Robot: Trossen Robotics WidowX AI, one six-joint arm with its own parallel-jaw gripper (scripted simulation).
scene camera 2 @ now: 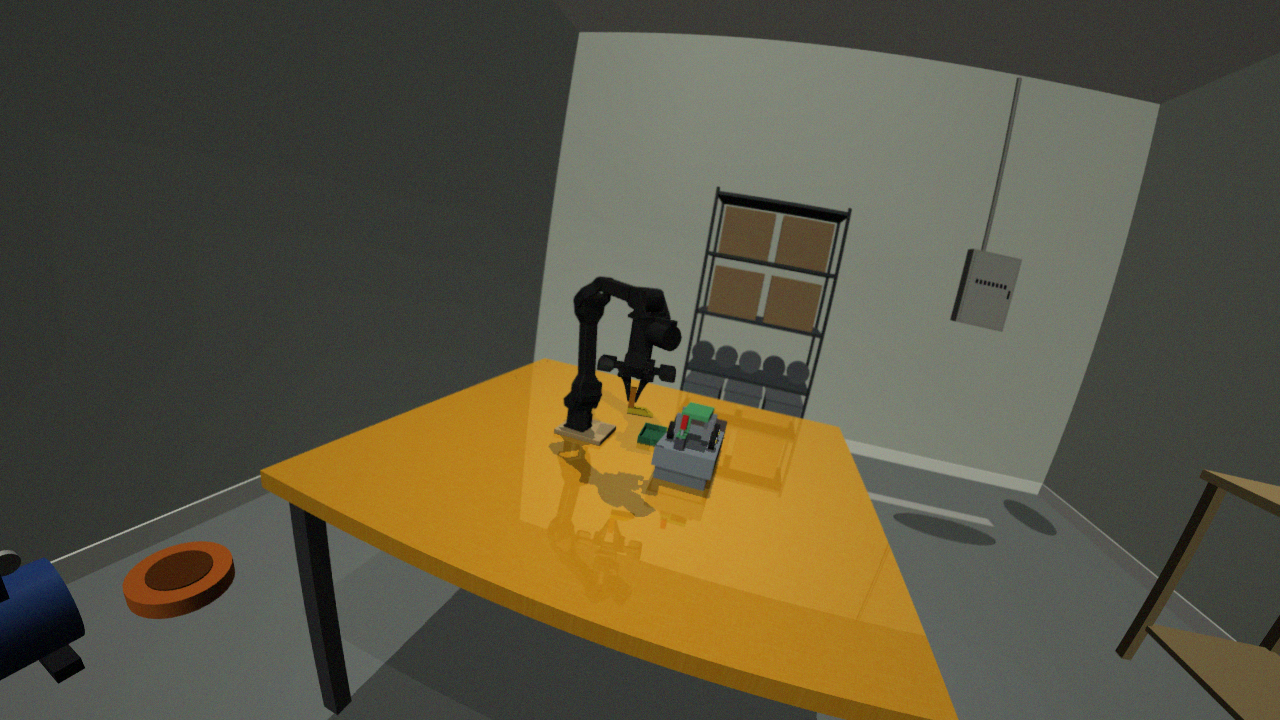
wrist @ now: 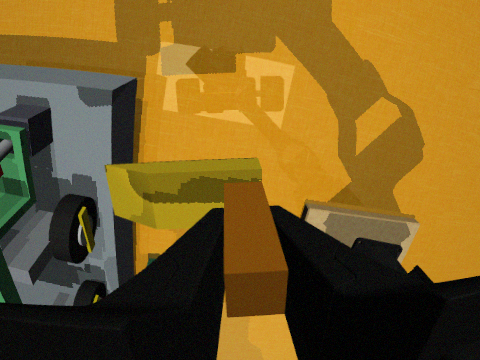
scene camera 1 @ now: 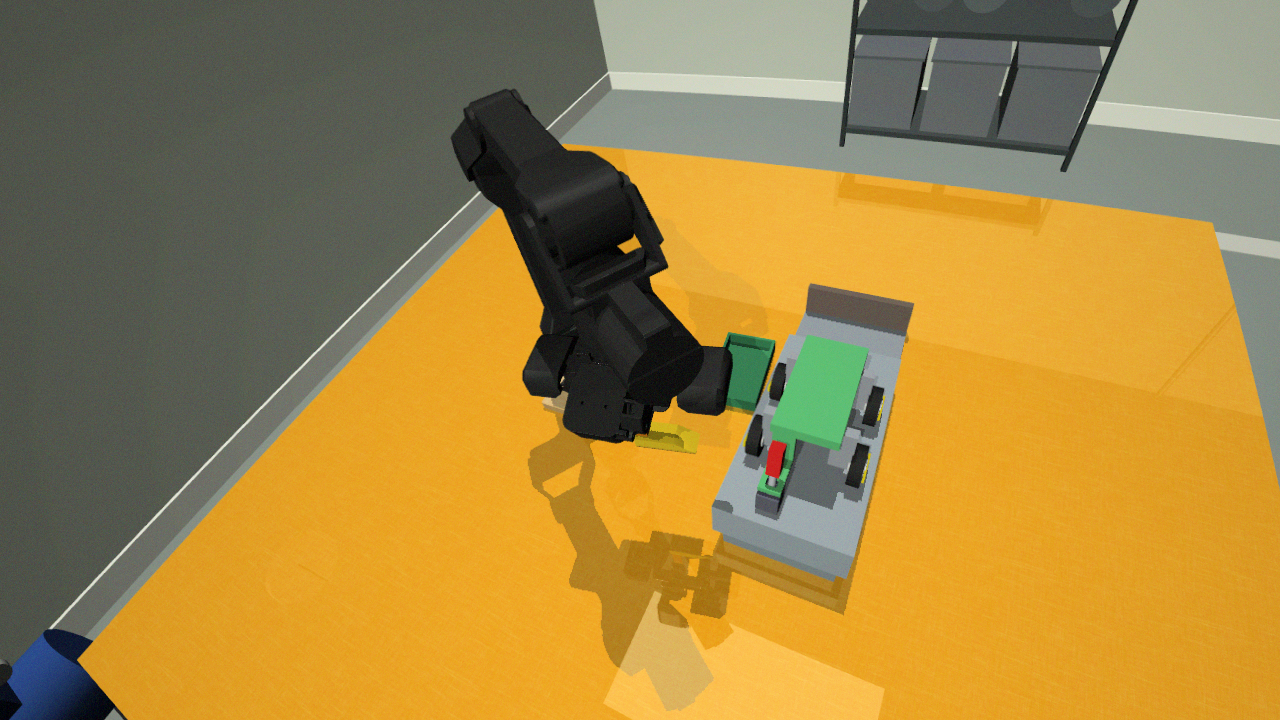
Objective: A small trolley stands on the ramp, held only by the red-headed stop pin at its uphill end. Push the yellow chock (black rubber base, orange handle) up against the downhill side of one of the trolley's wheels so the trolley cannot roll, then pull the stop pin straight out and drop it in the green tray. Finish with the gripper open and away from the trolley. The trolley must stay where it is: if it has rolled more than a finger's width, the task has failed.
My gripper carries a yellow chock. I also see a green-topped trolley and a dark end wall.
My gripper is seen too in scene camera 2 and in the wrist view.
